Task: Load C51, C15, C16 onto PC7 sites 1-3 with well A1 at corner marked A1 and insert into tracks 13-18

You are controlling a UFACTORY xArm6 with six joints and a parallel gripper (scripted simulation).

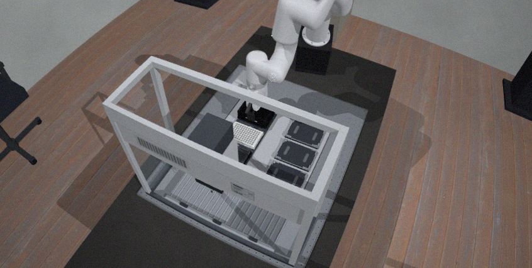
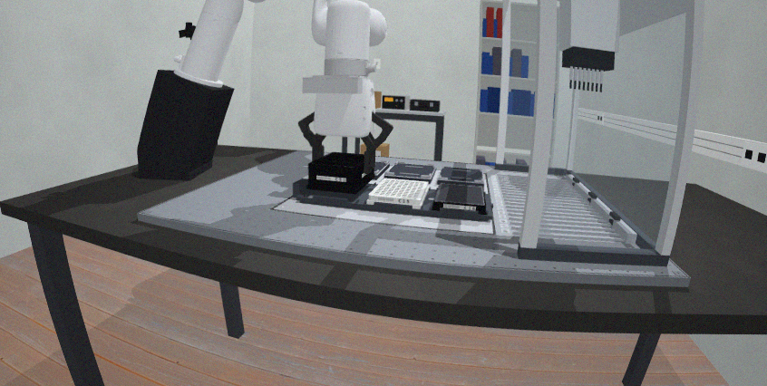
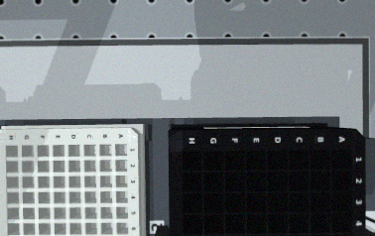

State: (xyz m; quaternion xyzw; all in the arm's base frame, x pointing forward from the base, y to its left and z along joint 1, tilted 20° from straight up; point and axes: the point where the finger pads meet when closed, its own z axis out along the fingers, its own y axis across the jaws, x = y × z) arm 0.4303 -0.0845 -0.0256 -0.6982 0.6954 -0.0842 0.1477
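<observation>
Right now my hand is 90 mm to the right of the apron, 90 mm short of it and 60 mm above it. Round my hand: dark carrier PC7: 100 mm ahead, 40 mm below; then white 96-well plate C15: 100 mm ahead, 40 mm below; then nest S1: 210 mm to the left, 50 mm below, 20 mm behind.
</observation>
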